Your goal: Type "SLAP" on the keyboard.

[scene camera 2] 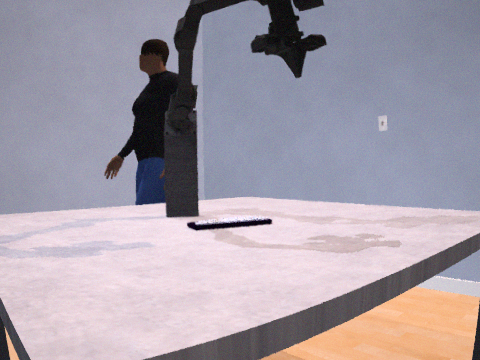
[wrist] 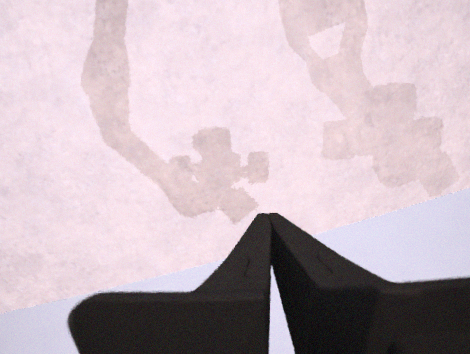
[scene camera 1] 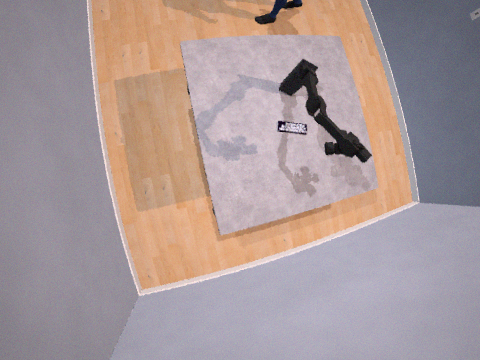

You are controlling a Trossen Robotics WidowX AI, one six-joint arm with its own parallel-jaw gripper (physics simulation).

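Where they show: gripper, fingertip midpoint: (scene camera 2: 298, 77) (wrist: 267, 222) (scene camera 1: 335, 151); arm's base, origin of the base link: (scene camera 2: 179, 122) (scene camera 1: 305, 70).
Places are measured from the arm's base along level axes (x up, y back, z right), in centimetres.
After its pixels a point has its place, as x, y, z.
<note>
The keyboard (scene camera 1: 292, 127) {-28.3, -25.9, 9.3} (scene camera 2: 235, 223) {-28.5, -29.2, 10.6} is a small dark slab with white keys. It lies flat on the table (scene camera 1: 250, 200) {-29.5, -55.4, 57.5} (scene camera 2: 200, 295) {-29.6, -59.6, 58.9} (wrist: 45, 200) {-29.6, -49.9, 47.1} near the arm's base. Its letters are too small to read. It does not show in the wrist view. My gripper (scene camera 2: 298, 76) {6.1, -48.6, 11.5} (wrist: 267, 222) {6.1, -48.6, 11.5} is shut and empty, with its fingertips together. It hangs high above the table, off to the right of the keyboard in scene view 2, and touches nothing. In scene view 1 the arm reaches past the keyboard's right side, and the fingertips cannot be made out clearly.
The arm's base post (scene camera 1: 295, 82) {-12.3, -1.8, 1.6} (scene camera 2: 181, 170) {-15.1, -2.0, 1.5} stands on the table behind the keyboard in scene view 2. A person (scene camera 1: 277, 9) (scene camera 2: 152, 115) in a black top and blue trousers stands beyond the table. Arm shadows fall across the tabletop. A wall outlet (scene camera 2: 382, 123) is at the right.
</note>
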